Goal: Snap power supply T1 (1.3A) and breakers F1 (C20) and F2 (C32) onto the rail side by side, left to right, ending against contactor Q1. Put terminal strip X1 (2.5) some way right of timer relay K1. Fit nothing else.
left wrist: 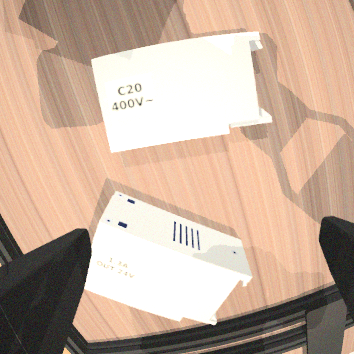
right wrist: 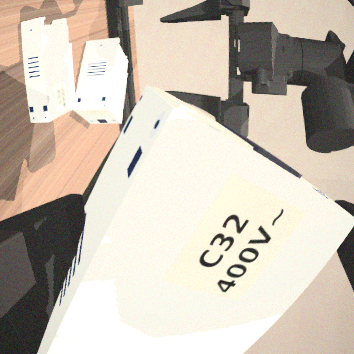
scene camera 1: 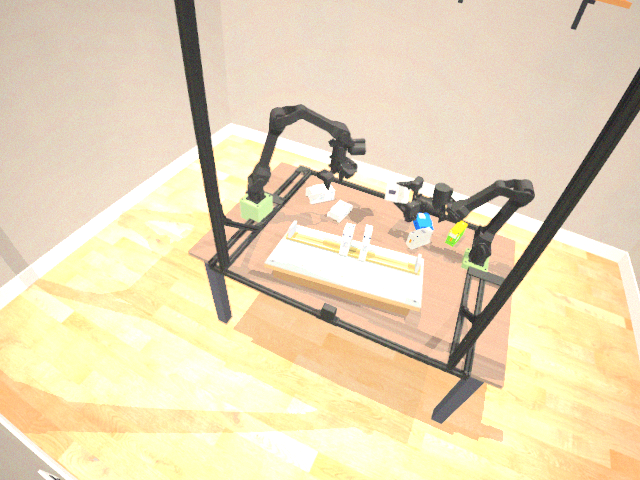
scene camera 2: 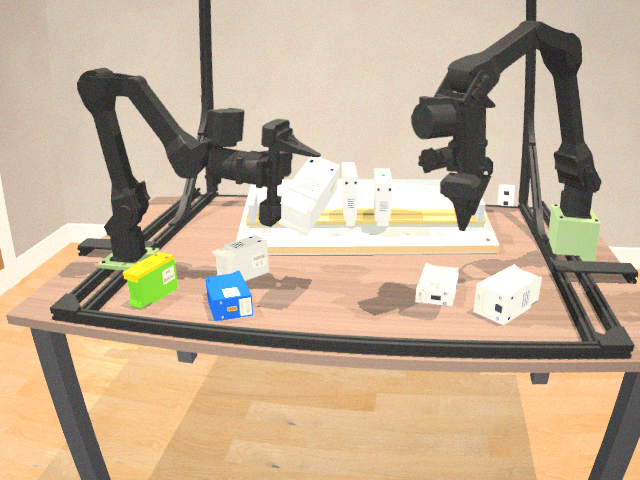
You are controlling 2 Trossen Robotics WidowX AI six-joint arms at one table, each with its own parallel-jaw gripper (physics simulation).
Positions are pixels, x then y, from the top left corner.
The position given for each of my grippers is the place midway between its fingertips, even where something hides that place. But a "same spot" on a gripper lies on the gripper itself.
my left gripper: left wrist; right wrist 160, 55; scene camera 1; scene camera 2 467, 222
my right gripper: right wrist; scene camera 1; scene camera 2 318, 181; not seen in the left wrist view (out of frame)
same spot on my right gripper: (right wrist: 46, 236) = (scene camera 1: 398, 205)
same spot on my left gripper: (left wrist: 49, 280) = (scene camera 1: 342, 176)
